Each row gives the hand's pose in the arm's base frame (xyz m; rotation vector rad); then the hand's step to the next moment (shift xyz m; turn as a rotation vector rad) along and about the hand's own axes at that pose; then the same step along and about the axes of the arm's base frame.
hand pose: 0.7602 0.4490 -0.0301 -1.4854 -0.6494 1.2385
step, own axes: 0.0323 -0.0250 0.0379 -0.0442 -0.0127 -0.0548
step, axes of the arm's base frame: -0.0197 0.0500 0.0148 0.0393 -0.0551 0.0231
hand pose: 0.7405 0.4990 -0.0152 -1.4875 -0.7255 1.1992
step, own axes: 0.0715 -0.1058 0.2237 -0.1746 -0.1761 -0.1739
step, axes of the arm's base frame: -0.1717 0.1701 0.0890 0.1337 -0.1689 0.2129
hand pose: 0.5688 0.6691 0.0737 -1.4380 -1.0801 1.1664
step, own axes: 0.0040 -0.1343 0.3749 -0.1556 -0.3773 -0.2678
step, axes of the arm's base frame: -0.3777 0.0770 0.0999 0.2164 -0.1332 0.4168
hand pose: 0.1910 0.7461 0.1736 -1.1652 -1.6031 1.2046
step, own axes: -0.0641 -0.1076 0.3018 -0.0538 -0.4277 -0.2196
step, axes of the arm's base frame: -0.2906 -0.1460 0.0316 0.1345 -0.0526 0.4617
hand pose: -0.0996 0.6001 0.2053 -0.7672 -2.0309 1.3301
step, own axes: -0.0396 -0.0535 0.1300 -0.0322 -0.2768 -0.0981
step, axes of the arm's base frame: -0.0772 -0.1240 0.0007 0.0529 -0.0582 0.2848
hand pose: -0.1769 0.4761 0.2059 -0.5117 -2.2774 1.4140
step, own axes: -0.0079 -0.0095 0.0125 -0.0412 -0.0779 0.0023
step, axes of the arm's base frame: -0.0007 -0.0174 0.0024 0.0266 -0.0552 0.0634
